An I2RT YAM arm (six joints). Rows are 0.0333 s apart.
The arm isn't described. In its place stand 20 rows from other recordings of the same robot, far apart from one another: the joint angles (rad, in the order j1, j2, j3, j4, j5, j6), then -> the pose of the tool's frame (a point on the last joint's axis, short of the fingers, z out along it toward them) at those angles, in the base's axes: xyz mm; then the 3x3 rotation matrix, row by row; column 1 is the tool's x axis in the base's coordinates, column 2 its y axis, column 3 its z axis.
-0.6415, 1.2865, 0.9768, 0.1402, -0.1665, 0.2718 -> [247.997 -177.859 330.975], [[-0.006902 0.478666 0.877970], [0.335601 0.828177 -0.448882], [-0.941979 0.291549 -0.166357]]
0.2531, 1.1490, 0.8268, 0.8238, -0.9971, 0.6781 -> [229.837 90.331 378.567], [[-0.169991 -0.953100 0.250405], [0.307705 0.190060 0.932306], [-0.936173 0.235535 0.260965]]
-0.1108, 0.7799, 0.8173, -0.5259, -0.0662, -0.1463 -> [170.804 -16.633 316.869], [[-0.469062 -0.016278 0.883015], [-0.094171 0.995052 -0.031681], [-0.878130 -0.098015 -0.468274]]
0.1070, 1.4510, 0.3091, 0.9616, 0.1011, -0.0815 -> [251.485 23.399 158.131], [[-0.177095 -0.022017 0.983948], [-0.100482 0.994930 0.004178], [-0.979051 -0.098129 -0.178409]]
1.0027, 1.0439, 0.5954, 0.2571, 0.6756, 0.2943 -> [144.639 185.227 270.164], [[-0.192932 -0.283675 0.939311], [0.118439 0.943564 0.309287], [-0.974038 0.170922 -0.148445]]
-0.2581, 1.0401, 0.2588, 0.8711, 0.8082, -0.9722 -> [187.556 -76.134 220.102], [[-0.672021 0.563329 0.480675], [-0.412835 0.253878 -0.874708], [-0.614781 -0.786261 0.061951]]
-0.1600, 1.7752, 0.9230, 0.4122, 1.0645, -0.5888 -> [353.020 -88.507 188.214], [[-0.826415 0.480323 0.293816], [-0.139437 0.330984 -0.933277], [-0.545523 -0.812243 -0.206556]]
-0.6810, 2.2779, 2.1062, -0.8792, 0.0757, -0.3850 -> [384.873 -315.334 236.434], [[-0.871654 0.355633 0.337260], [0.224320 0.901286 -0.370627], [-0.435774 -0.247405 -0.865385]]
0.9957, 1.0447, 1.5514, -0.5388, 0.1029, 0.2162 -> [101.996 150.635 509.648], [[-0.184131 -0.756983 0.626955], [0.108240 0.618366 0.778401], [-0.976924 0.211189 -0.031925]]
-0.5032, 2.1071, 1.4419, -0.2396, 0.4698, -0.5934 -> [386.468 -231.134 153.281], [[-0.948533 0.174435 0.264307], [-0.047016 0.747801 -0.662256], [-0.313169 -0.640598 -0.701113]]
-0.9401, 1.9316, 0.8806, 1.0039, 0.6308, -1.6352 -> [212.793 -327.030 172.828], [[-0.995755 -0.092042 -0.000632], [-0.002871 0.037919 -0.999277], [0.091999 -0.995033 -0.038022]]
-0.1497, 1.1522, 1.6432, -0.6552, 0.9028, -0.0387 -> [188.861 -56.750 507.438], [[-0.194719 0.851327 0.487163], [0.005133 0.497547 -0.867422], [-0.980846 -0.166403 -0.101251]]
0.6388, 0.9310, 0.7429, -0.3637, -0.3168, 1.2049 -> [158.851 131.790 281.890], [[-0.878513 0.114083 0.463897], [0.452829 0.508216 0.732572], [-0.152186 0.853640 -0.498134]]
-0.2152, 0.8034, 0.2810, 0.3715, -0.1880, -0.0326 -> [183.822 -33.370 216.878], [[-0.147737 0.024469 0.988724], [-0.000483 0.999692 -0.024813], [-0.989027 -0.004143 -0.147679]]
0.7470, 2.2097, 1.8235, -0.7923, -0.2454, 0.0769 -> [337.858 324.648 188.436], [[-0.731857 -0.672998 0.107043], [-0.576139 0.694957 0.430231], [-0.363935 0.253196 -0.896350]]
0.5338, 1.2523, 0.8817, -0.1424, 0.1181, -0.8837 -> [245.508 140.231 277.749], [[0.054293 -0.591071 0.804790], [-0.859680 0.382324 0.338791], [-0.507940 -0.710256 -0.487375]]
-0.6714, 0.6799, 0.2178, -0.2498, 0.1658, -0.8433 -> [108.595 -93.787 152.682], [[-0.871429 0.091078 0.481991], [-0.248417 0.765341 -0.593753], [-0.422965 -0.637149 -0.644315]]
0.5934, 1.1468, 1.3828, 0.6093, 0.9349, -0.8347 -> [180.742 87.362 540.928], [[0.334585 0.533839 0.776575], [-0.305220 0.841038 -0.446650], [-0.891568 -0.087584 0.444337]]
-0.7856, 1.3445, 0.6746, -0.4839, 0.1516, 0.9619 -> [161.837 -169.507 165.847], [[0.239252 0.954829 0.176239], [0.907629 -0.155453 -0.389928], [-0.344917 0.253250 -0.903823]]
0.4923, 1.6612, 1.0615, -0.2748, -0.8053, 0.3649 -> [290.337 184.850 211.978], [[-0.893902 -0.445371 0.050833], [-0.198857 0.495624 0.845466], [-0.401740 0.745655 -0.531605]]
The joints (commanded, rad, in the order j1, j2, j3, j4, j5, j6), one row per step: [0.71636 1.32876 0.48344 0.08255 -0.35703 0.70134]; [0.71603 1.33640 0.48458 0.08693 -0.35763 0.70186]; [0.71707 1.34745 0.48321 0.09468 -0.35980 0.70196]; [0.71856 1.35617 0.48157 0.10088 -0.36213 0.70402]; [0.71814 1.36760 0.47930 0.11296 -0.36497 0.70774]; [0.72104 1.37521 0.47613 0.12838 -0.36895 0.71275]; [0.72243 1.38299 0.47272 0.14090 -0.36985 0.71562]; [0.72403 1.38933 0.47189 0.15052 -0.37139 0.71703]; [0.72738 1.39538 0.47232 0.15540 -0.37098 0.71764]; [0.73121 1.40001 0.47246 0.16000 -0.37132 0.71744]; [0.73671 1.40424 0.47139 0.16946 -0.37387 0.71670]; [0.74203 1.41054 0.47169 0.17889 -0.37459 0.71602]
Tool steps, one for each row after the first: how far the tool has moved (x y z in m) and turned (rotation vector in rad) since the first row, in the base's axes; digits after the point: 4 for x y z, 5 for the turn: [0.0007 0.0005 -0.0010 -0.00093 0.00224 -0.00023]; [0.0010 0.0012 -0.0033 -0.00284 0.00682 0.00230]; [0.0009 0.0018 -0.0052 -0.00379 0.01248 0.00412]; [0.0015 0.0022 -0.0074 -0.00234 0.01763 0.00332]; [0.0014 0.0033 -0.0088 0.00412 0.01952 0.00586]; [0.0014 0.0038 -0.0105 0.00623 0.02098 0.00605]; [0.0016 0.0045 -0.0114 0.00900 0.02085 0.00788]; [0.0015 0.0055 -0.0123 0.00843 0.02167 0.01053]; [0.0012 0.0066 -0.0129 0.00858 0.02162 0.01474]; [0.0006 0.0079 -0.0134 0.01239 0.01919 0.02260]; [0.0003 0.0095 -0.0141 0.01481 0.01650 0.02892]
